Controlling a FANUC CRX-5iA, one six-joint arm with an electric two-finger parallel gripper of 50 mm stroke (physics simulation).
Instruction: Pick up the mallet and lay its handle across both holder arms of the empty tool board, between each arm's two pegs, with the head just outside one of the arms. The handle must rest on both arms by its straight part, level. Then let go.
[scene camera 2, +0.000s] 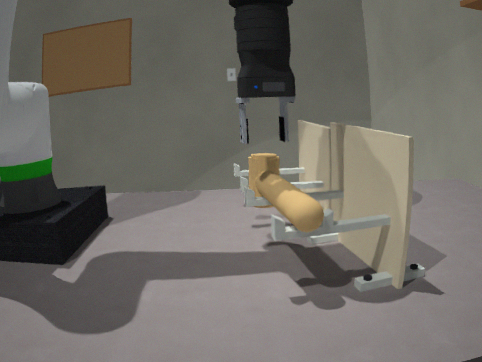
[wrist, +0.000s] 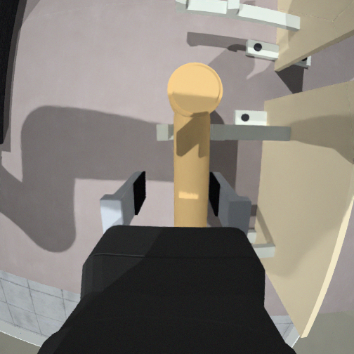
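Seen in the pictures: gripper, fingertip midpoint: (scene camera 2: 264, 141); arm's base, link origin: (scene camera 2: 30, 204).
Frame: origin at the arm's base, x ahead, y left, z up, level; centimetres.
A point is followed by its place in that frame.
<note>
The tan mallet (scene camera 2: 291, 199) @[x 50.9, y -18.9, z 5.4 cm] (wrist: 192, 165) lies with its handle across the two pale arms of the nearer tool board (scene camera 2: 377, 185) @[x 63.4, y -12.4, z 5.4 cm] (wrist: 305, 170). Its upright head is just outside the farther of those arms (wrist: 250, 132); the handle's free end passes the nearer arm (scene camera 2: 362, 223) @[x 60.1, y -18.0, z 1.8 cm]. The empty tool board (scene camera 2: 314, 150) @[x 57.2, y 21.2, z 6.1 cm] (wrist: 325, 20) stands behind, with pale arms (scene camera 2: 295, 170) @[x 53.5, y 30.3, z 0.3 cm] (wrist: 267, 17) partly hidden in scene camera 2. My gripper (scene camera 2: 264, 141) @[x 47.6, y -7.1, z 11.0 cm] (wrist: 177, 184) is open and empty, pointing down above the mallet. In the wrist view its fingers appear on either side of the handle, nearer the right finger.
The robot's black base block (scene camera 2: 82, 220) @[x 13.1, y 0.0, z -3.0 cm] stands at the left. The nearer board's foot bar (scene camera 2: 372, 281) @[x 61.9, y -19.8, z -5.9 cm] with dark knobs sticks out at the front right. The upright board panel is close to the right of the fingers. Arm shadows fall across the table (scene camera 2: 210, 320) @[x 41.6, y -26.7, z -7.0 cm].
</note>
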